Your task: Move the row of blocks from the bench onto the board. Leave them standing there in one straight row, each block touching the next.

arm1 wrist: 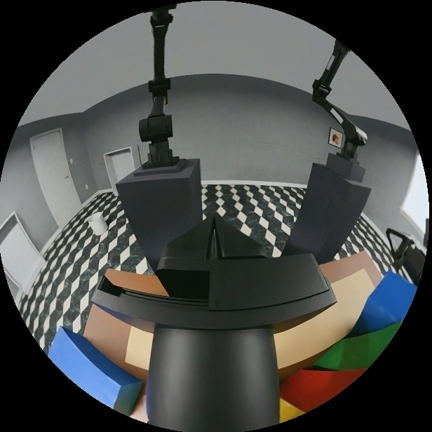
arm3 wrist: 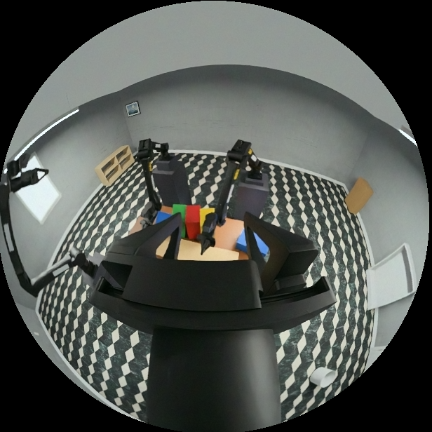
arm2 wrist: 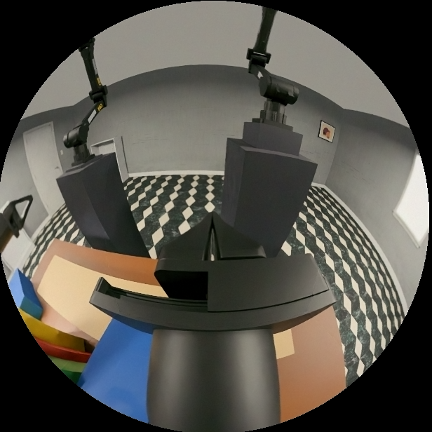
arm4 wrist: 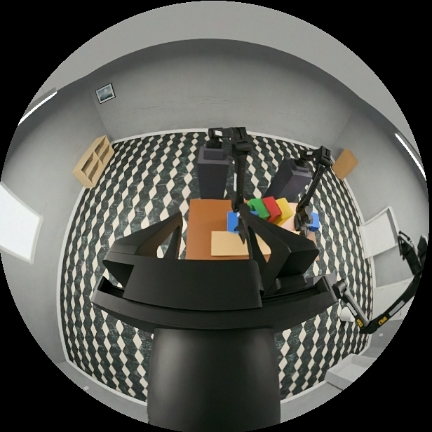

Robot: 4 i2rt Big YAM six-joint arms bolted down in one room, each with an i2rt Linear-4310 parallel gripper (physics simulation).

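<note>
Green, red and yellow blocks stand side by side on the brown bench, behind the tan board. One blue block is by the green one; contact is unclear. Another blue block lies apart, past the yellow. Arm1's gripper is shut, over the yellow side. Arm2's gripper is shut, near the first blue block. Arm3's gripper and arm4's gripper are open, empty and away from the blocks.
Dark pedestals carry the arms. A wooden shelf stands by the wall. A white bin is on the floor. Arm1 and arm2 reach over the bench from its far side in the arm3 and arm4 views.
</note>
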